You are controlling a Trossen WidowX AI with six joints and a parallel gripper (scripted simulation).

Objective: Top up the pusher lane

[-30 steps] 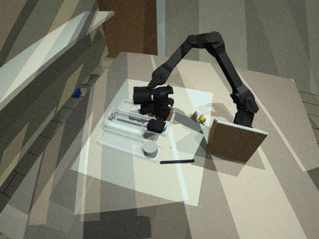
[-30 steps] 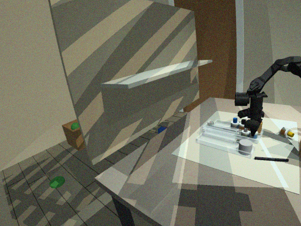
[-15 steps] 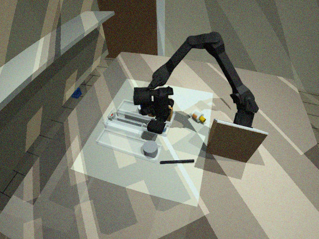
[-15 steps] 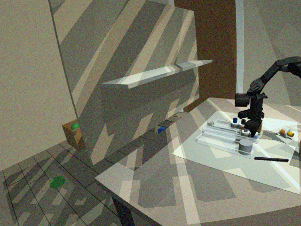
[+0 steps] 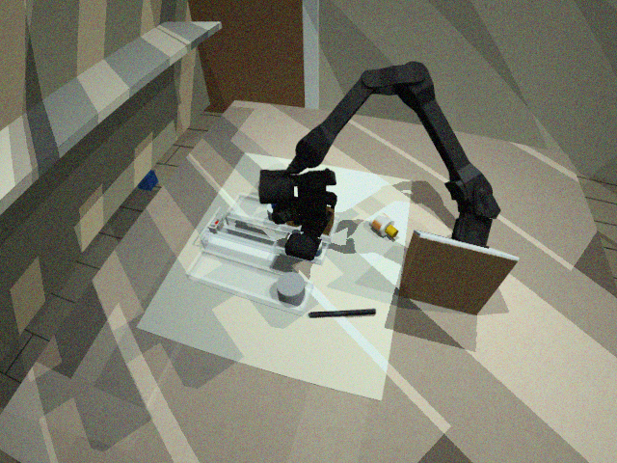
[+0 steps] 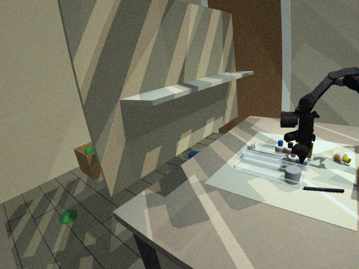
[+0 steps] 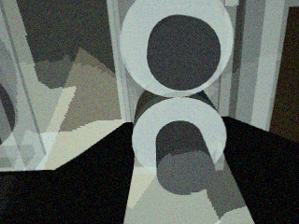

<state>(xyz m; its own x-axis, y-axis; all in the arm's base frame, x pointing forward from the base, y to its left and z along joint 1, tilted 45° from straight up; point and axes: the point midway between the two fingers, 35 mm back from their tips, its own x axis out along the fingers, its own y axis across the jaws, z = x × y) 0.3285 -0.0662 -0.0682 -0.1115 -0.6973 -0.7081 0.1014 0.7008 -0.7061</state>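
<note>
Right now the grey cylinder is 2 cm ahead of my gripper tip and 13 cm to the left of it. From my gripper tip the other things lie so: black rod 10 cm behind, 15 cm to the left, 2 cm below.
</note>
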